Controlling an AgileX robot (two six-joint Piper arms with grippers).
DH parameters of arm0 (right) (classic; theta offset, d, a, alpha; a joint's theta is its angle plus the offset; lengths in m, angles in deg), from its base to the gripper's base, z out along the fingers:
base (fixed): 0 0 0 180
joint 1: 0 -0.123 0 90
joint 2: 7.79 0 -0.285 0
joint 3: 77.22 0 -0.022 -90
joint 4: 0 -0.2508 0 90
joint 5: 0 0 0.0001 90
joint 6: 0 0.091 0 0
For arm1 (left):
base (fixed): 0 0 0 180
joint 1: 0 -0.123 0 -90
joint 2: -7.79 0 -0.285 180
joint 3: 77.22 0 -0.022 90
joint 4: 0 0.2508 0 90
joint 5: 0 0 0.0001 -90
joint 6: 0 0.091 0 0
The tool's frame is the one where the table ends.
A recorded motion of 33 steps. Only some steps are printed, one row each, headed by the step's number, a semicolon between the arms.
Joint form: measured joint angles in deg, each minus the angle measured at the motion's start. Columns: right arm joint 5, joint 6, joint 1, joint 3, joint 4, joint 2; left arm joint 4, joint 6, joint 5, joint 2, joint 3, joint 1.
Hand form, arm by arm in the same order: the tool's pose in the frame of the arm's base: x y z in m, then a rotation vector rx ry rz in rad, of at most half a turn. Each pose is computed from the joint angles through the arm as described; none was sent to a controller.
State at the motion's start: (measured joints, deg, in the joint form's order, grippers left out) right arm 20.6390 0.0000 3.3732 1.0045 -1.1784 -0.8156; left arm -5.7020 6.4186 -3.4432 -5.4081 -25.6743 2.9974
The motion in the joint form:
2: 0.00 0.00 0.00 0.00 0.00 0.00; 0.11 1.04 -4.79 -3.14 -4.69 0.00
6: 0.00 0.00 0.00 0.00 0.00 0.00; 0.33 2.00 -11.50 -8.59 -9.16 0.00
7: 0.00 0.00 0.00 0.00 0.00 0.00; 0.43 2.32 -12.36 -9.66 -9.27 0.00
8: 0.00 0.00 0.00 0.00 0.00 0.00; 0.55 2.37 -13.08 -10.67 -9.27 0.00
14: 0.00 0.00 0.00 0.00 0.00 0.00; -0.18 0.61 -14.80 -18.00 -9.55 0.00
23: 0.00 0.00 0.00 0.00 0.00 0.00; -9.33 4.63 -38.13 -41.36 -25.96 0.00
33: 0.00 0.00 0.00 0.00 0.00 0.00; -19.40 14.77 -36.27 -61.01 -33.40 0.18
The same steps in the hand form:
2: 0.0527 -0.0024 0.1756 0.0671 1.8460 -0.0210; 0.0266 -0.0027 0.3649 0.0656 1.2443 -0.0249
6: 0.0527 -0.0024 0.1756 0.0671 1.8460 -0.0210; 0.0407 -0.0043 0.3750 0.0951 1.3765 -0.0133
7: 0.0527 -0.0024 0.1756 0.0671 1.8460 -0.0210; 0.0453 -0.0047 0.3735 0.1027 1.4078 -0.0080
8: 0.0527 -0.0024 0.1756 0.0671 1.8460 -0.0210; 0.0499 -0.0049 0.3715 0.1070 1.4378 -0.0062
14: 0.0527 -0.0024 0.1756 0.0671 1.8460 -0.0210; 0.0806 -0.0072 0.3620 0.0867 1.5921 -0.0467
23: 0.0527 -0.0024 0.1756 0.0671 1.8460 -0.0210; 0.1540 -0.0238 0.3739 0.1530 2.1001 -0.2168
33: 0.0527 -0.0024 0.1756 0.0671 1.8460 -0.0210; 0.2399 -0.0381 0.3534 0.2355 2.2341 -0.3263

